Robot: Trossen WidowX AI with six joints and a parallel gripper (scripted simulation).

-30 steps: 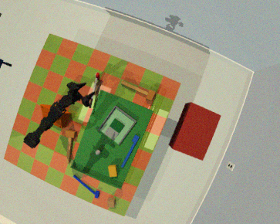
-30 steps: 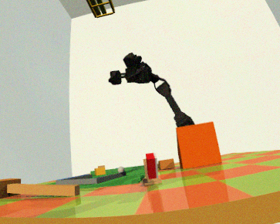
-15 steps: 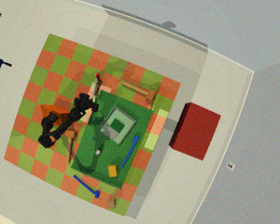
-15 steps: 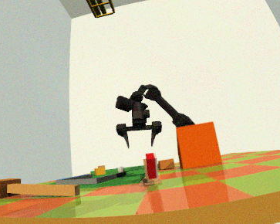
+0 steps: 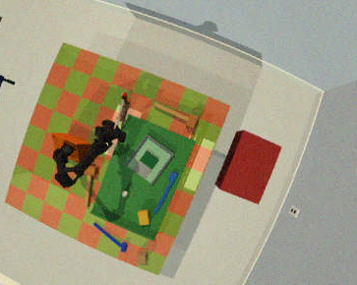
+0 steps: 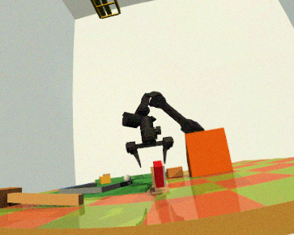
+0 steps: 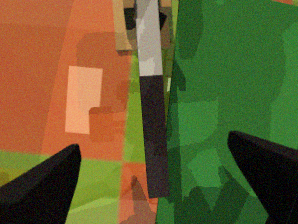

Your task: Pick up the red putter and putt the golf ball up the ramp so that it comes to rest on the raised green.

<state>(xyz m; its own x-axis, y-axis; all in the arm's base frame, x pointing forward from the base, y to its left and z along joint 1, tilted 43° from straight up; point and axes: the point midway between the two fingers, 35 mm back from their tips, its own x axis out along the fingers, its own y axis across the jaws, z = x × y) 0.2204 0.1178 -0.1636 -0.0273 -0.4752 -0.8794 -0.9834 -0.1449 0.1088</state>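
My gripper tip is now 20 mm past the red putter, 110 mm to the right of it and 20 mm above it. Round my gripper tip: green course 260 mm ahead, 230 mm to the right, 70 mm below; then wooden stand 20 mm behind, 130 mm to the left, 40 mm below; then white golf ball 200 mm ahead, 360 mm to the right, 50 mm below.
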